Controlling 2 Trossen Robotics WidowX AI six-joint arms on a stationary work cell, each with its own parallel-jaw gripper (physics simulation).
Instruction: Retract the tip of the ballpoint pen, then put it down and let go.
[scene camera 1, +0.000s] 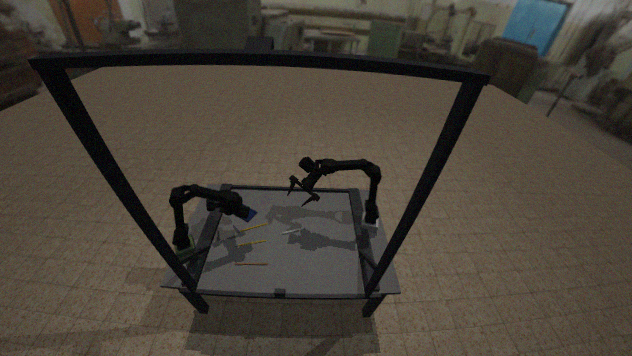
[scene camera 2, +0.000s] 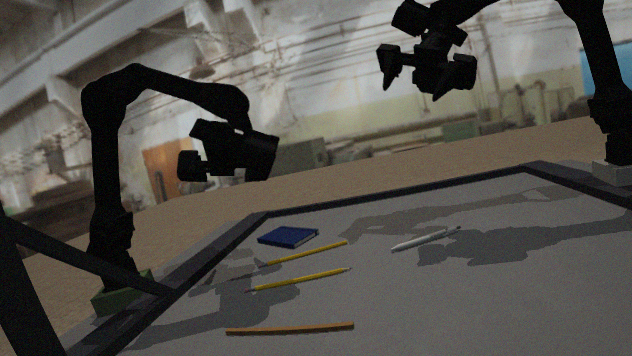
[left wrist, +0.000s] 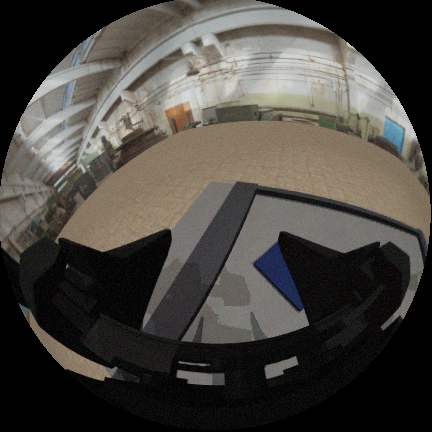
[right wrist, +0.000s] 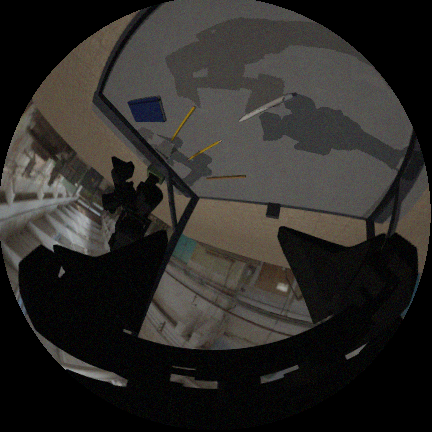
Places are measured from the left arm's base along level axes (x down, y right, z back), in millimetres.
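Where they show: left gripper, fingertip midpoint: (scene camera 2: 226, 179) (left wrist: 226, 236) (right wrist: 112, 165); right gripper, fingertip midpoint: (scene camera 1: 294, 201) (scene camera 2: 407, 94) (right wrist: 223, 234); left arm's base at its link origin: (scene camera 1: 183, 244) (right wrist: 153, 177); right arm's base at its link origin: (scene camera 1: 370, 219) (scene camera 2: 626, 161).
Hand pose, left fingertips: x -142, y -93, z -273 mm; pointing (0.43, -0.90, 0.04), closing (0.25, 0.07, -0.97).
Things, the pixels of their top centre, and the offset from my left fingertips.
- white ballpoint pen at its top centre: (scene camera 2: 427, 234) (right wrist: 265, 107) (scene camera 1: 293, 230) dy +273, dx +169, dz -316 mm
- blue book at its top centre: (left wrist: 292, 270) (scene camera 2: 286, 234) (right wrist: 143, 110) (scene camera 1: 244, 211) dy -3, dx +170, dz -107 mm
- brown stick at its top centre: (scene camera 2: 285, 328) (right wrist: 223, 177) (scene camera 1: 251, 263) dy +355, dx +175, dz -22 mm
The white ballpoint pen (scene camera 1: 291, 231) (scene camera 2: 425, 239) (right wrist: 265, 107) lies flat on the grey table, its dark end toward the right and its tapered end toward the left. It is too small to tell whether its tip is out. My right gripper (scene camera 1: 295, 199) (scene camera 2: 410, 94) (right wrist: 223, 234) is open and empty, high above the far part of the table and apart from the pen. My left gripper (left wrist: 226, 236) is open and empty, raised over the left side of the table, far from the pen. The pen does not show in the left wrist view.
A blue book (scene camera 2: 287, 236) (left wrist: 277, 280) (right wrist: 147, 111) lies at the back left. Two yellow pencils (scene camera 2: 310, 253) (scene camera 2: 302, 279) and a brown stick (scene camera 1: 251, 264) (scene camera 2: 290, 329) (right wrist: 226, 177) lie left of the pen. Dark frame posts (scene camera 1: 95, 145) (scene camera 1: 440, 145) stand at the table's sides.
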